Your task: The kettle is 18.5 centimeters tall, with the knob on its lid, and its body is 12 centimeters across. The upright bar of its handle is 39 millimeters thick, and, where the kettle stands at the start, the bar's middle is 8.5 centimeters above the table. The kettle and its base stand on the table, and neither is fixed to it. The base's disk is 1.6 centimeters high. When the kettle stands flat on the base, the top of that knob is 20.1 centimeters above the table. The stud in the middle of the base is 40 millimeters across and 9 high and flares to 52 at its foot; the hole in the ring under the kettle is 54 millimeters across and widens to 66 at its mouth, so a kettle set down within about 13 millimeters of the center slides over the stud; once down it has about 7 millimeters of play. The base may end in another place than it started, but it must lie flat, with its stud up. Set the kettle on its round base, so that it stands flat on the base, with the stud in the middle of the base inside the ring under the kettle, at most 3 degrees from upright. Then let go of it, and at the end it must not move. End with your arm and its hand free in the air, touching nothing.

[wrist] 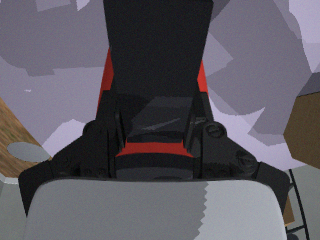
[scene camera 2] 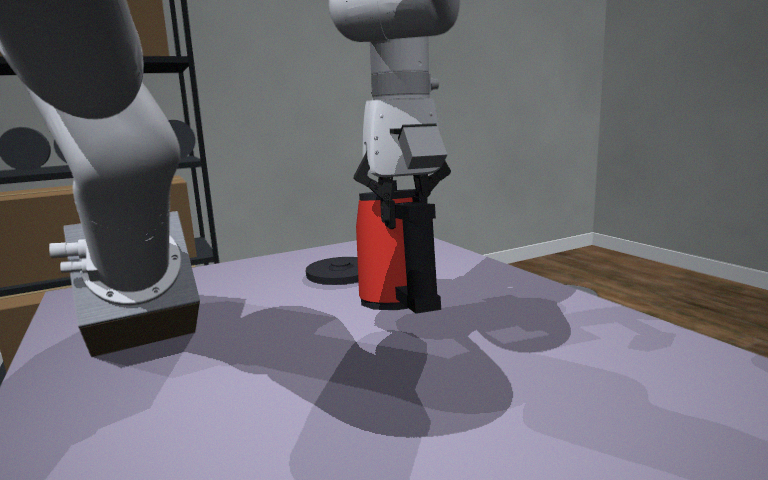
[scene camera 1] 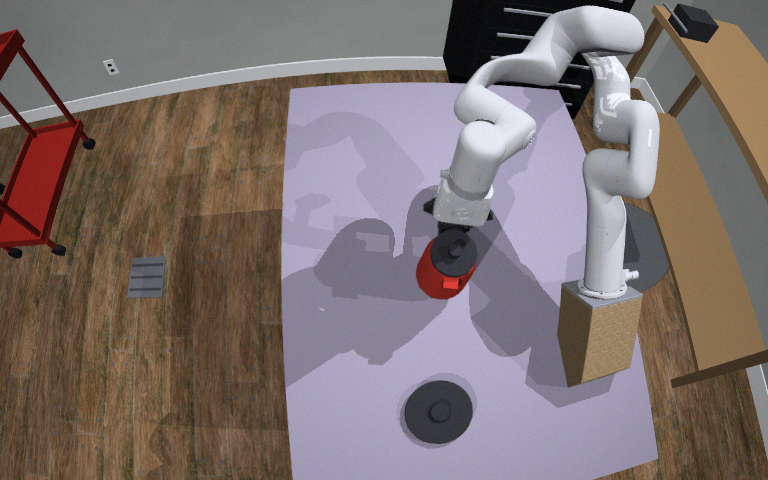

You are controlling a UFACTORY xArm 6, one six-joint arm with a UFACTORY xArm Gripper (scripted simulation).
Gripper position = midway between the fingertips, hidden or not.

In view: the gripper (scene camera 2: pixel 404 225) and a round dark base (scene camera 1: pixel 438 412).
The round dark base shows as well in scene camera 2 (scene camera 2: pixel 339 270). The gripper also shows in scene camera 1 (scene camera 1: pixel 452 229).
